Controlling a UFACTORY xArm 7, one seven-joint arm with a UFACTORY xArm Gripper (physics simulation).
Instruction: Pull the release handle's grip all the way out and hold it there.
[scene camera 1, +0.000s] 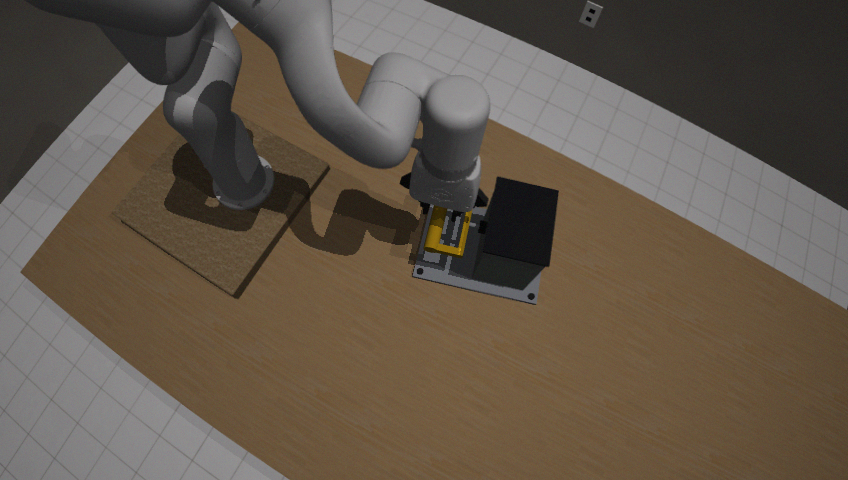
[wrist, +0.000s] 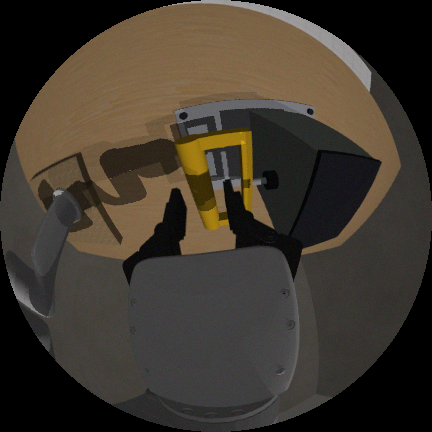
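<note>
The yellow release handle is a rectangular frame, and its grip (scene camera 1: 433, 238) (wrist: 192, 160) is the thick round bar on the side away from the black housing (scene camera 1: 517, 223) (wrist: 345, 195). My gripper (scene camera 1: 440, 211) (wrist: 202, 193) is open, with nothing held between its fingers. In the wrist view one finger shows left of the grip and the other shows over the handle's opening, between the grip and the thin inner bar. Whether either finger touches the grip cannot be told. In the scene view my gripper body hides the handle's far end.
The grey base plate (scene camera 1: 476, 288) (wrist: 250, 106) under the handle has dark bolts at its corners. A black knob (scene camera 1: 482, 226) (wrist: 271, 179) on a short rod sits between handle and housing. The housing stands close beside my gripper. My arm's base stands on a brown board (scene camera 1: 226, 267).
</note>
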